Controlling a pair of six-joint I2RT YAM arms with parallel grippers.
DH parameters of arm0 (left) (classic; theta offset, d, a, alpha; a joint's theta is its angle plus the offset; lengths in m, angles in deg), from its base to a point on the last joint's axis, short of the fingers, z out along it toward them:
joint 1: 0 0.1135 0.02 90
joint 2: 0 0 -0.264 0
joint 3: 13.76 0 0.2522 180
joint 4: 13.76 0 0.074 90
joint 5: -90 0 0 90
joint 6: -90 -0.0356 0 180
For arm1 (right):
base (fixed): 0 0 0 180
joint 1: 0 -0.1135 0.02 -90
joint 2: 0 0 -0.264 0
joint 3: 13.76 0 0.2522 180
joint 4: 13.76 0 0.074 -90
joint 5: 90 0 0 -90
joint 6: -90 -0.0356 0 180
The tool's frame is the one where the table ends.
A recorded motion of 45 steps. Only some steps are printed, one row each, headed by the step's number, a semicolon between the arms.
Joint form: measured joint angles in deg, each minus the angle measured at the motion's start. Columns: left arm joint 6, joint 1, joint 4, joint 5, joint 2, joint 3; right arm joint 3, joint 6, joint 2, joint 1, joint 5, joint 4.
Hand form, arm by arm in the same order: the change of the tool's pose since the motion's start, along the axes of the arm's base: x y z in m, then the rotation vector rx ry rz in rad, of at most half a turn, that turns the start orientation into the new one. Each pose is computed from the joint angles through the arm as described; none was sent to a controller.
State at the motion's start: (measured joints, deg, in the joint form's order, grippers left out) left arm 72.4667 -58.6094 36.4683 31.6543 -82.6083 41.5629; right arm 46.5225 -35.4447 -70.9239 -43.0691 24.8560 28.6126
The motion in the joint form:
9: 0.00 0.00 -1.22 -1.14 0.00 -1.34; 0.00 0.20 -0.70 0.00 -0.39 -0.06
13: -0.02 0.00 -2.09 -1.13 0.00 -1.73; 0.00 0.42 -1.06 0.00 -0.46 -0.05
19: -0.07 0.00 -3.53 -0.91 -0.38 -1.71; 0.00 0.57 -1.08 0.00 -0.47 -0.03
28: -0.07 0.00 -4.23 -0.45 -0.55 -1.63; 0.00 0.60 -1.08 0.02 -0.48 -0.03
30: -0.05 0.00 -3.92 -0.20 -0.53 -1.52; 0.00 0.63 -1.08 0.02 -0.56 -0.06
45: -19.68 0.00 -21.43 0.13 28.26 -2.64; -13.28 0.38 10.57 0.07 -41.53 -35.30
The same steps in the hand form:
9: -0.0020 0.0022 -0.0056 -0.0083 0.0177 -0.0043; 0.0010 0.0012 -0.0028 -0.0060 0.0117 0.0066
13: -0.0020 0.0021 -0.0069 -0.0152 0.0132 -0.0046; 0.0015 0.0018 -0.0042 -0.0123 0.0168 0.0101
19: -0.0004 -0.0002 -0.0076 -0.0288 0.0002 -0.0046; 0.0015 0.0018 -0.0043 -0.0145 0.0173 0.0121
28: 0.0006 -0.0015 -0.0074 -0.0338 -0.0120 -0.0028; 0.0016 0.0017 -0.0043 -0.0147 0.0173 0.0123
30: 0.0007 -0.0013 -0.0069 -0.0291 -0.0140 -0.0015; 0.0016 0.0018 -0.0043 -0.0139 0.0177 0.0135
45: -0.0128 0.0211 0.1100 -0.4499 -0.4811 -0.2387; -0.0239 0.0118 0.0155 0.6874 -0.1010 0.5915

